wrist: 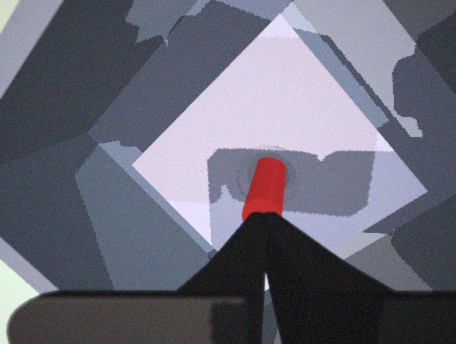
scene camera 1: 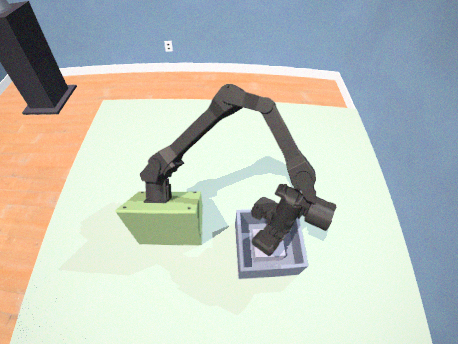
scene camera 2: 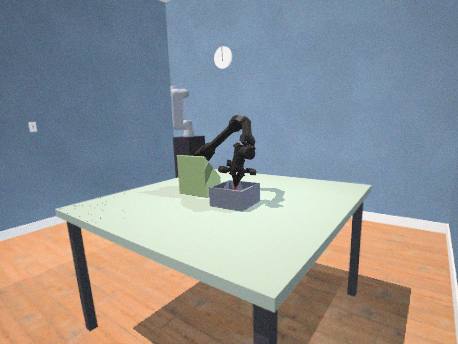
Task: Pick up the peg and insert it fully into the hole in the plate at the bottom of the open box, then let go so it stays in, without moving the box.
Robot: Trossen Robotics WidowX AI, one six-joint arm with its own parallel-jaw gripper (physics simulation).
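Places are measured from the arm's base along level axes (x ahead, y left, z up), in metres.
Pixels of known places: gripper, fingertip midpoint: [wrist: 262,223] [scene camera 1: 272,239] [scene camera 2: 235,187]; arm's base, link origin: [scene camera 1: 158,199] [scene camera 2: 197,165].
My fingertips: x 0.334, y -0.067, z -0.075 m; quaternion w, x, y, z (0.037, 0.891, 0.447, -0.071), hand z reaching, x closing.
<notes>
For each thing: its top centre in the pictures, then the offset to it from my fingertips. Level surfaces: height alone.
- red peg, top centre: [wrist: 262,212] [scene camera 2: 235,187] 0.000 m up, 0.004 m back, 0.003 m left
- pale plate, top centre: [wrist: 267,179] [scene camera 1: 269,241] 0.027 m down, 0.005 m back, 0.003 m left
- open grey-blue box, top centre: [wrist: 259,222] [scene camera 1: 271,237] [scene camera 2: 234,185] 0.010 m up, 0.005 m back, 0.003 m left
- table top, surface height: 0.088 m down
The red peg [scene camera 2: 235,188] [wrist: 269,187] is at the hole in the pale plate [scene camera 1: 257,234] [wrist: 280,90] inside the open grey-blue box [scene camera 1: 272,273] [scene camera 2: 229,199] [wrist: 45,200]. In the wrist view its far end lies within the round hole outline, and its near end stands up under the fingertips. How deep it sits is not clear. My gripper [scene camera 2: 236,186] [wrist: 262,223] is shut, with the peg not between its fingers. Its closed tips are at the peg's upper end, touching or very close. In scene camera 1 the arm hides the peg and fingertips.
The box walls surround the plate and rise around the lowered gripper. The green base block [scene camera 1: 167,227] [scene camera 2: 191,175] stands beside the box and carries the arm. The table top [scene camera 1: 350,300] [scene camera 2: 210,240] is pale green. A dark pedestal [scene camera 1: 35,60] [scene camera 2: 190,145] stands beyond the table.
</notes>
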